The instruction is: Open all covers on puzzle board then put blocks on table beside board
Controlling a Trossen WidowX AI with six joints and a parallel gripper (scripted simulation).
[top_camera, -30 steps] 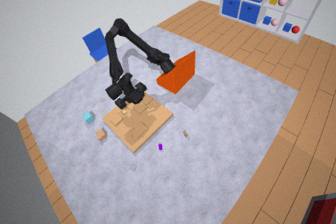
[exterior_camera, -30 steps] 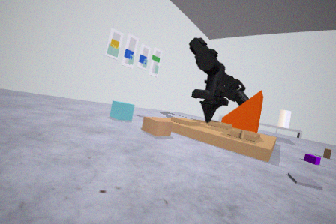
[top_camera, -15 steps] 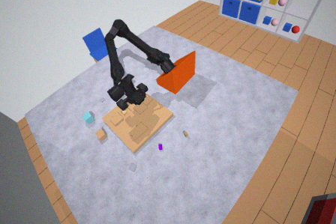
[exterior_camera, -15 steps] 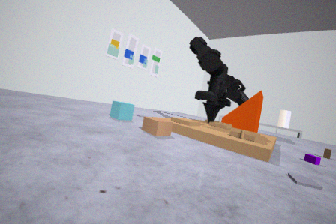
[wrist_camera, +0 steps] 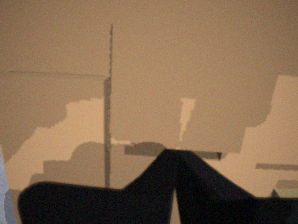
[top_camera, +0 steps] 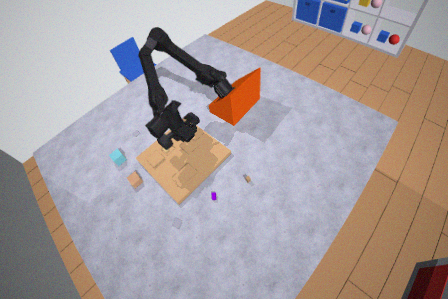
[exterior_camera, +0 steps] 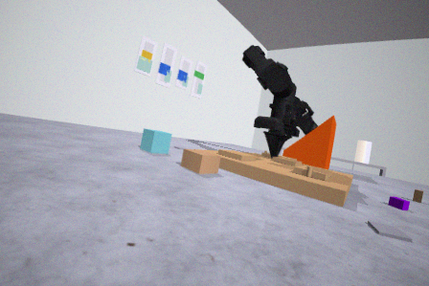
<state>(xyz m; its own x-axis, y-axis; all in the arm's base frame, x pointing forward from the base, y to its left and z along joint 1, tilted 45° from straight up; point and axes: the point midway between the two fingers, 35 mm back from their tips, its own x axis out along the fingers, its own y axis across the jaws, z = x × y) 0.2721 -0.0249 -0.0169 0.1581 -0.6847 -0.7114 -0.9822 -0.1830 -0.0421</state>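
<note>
Right now the tan puzzle board is 3 cm ahead of my gripper tip and 5 cm to the left of it. Also, from my gripper tip: cyan block: 27 cm ahead, 15 cm to the right; then small brown block: 8 cm behind, 31 cm to the left, 1 cm below; then purple block: 6 cm ahead, 27 cm to the left, 2 cm below.
</note>
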